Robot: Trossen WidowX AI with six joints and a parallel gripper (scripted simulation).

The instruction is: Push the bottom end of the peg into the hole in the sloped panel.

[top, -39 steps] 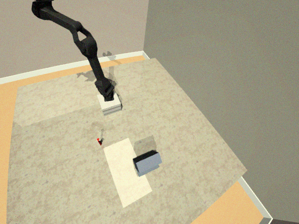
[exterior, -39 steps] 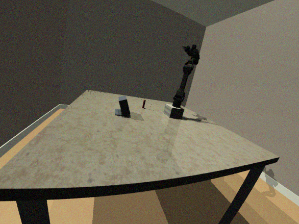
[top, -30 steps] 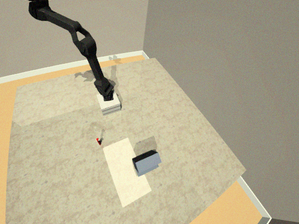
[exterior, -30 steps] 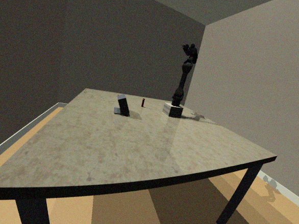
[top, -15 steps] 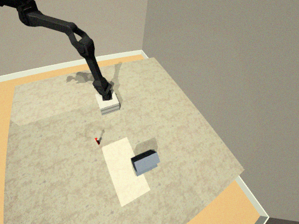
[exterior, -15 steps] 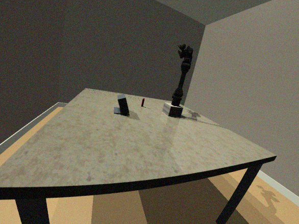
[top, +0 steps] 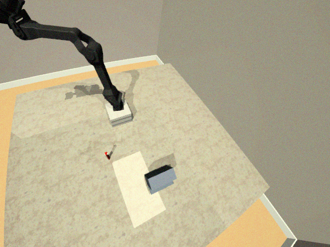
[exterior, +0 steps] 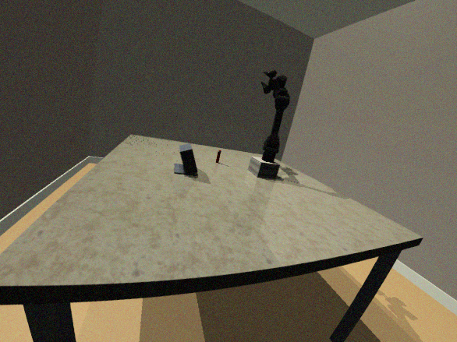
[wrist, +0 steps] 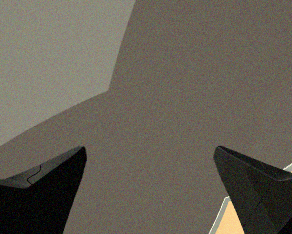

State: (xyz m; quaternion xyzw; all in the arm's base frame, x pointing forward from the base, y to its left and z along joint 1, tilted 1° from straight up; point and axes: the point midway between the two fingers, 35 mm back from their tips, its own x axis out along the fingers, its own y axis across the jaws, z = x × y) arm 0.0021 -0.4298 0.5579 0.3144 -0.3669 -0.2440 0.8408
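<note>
Now: the dark red peg 600 mm below my gripper tip, 370 mm to the left of it and 260 mm ahead of it. Also, from my gripper tip: sloped grey-blue panel: 610 mm to the left, 600 mm below, 440 mm ahead.
</note>
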